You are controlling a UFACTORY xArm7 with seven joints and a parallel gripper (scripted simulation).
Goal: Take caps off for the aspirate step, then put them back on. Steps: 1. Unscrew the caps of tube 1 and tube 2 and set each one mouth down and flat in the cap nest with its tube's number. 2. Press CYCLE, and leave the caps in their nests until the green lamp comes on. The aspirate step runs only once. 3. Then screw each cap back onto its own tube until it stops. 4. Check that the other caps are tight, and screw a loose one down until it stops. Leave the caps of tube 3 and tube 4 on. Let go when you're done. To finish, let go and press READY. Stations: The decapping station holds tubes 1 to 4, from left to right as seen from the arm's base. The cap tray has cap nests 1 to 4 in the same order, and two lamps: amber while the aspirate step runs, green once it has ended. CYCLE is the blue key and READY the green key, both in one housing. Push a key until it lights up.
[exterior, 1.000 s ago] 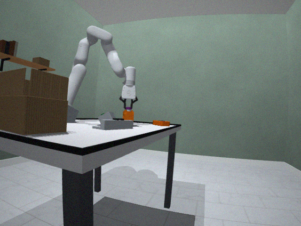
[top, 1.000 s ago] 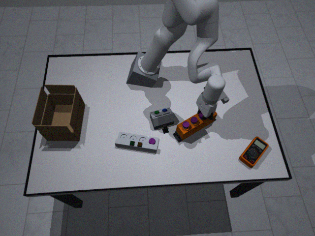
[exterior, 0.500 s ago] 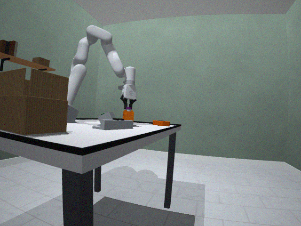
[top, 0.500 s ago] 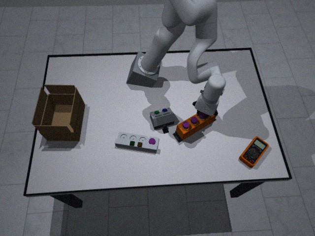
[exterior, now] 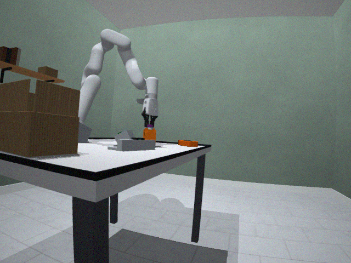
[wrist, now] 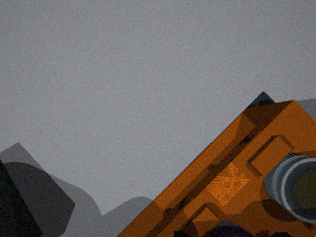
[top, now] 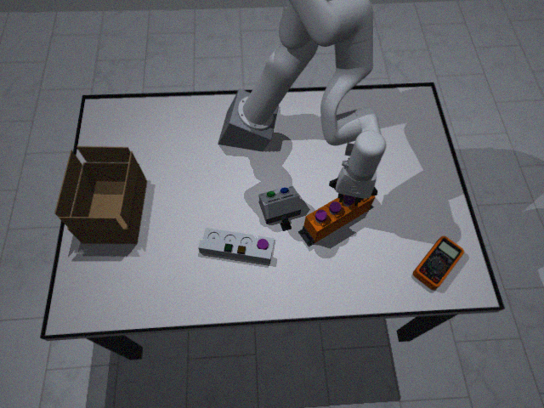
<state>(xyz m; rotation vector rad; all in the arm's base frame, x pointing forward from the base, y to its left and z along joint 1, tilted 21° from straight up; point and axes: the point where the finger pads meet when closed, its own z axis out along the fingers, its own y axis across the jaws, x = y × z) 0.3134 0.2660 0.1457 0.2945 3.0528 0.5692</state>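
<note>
The purple cap is 10 mm below my hand. The rest, counted from my hand: tube 1: 40 mm to the left, 30 mm behind, 10 mm below; blue key: 190 mm to the right, 60 mm below, 50 mm behind; grey key housing: 210 mm to the right, 80 mm below, 20 mm behind.
</note>
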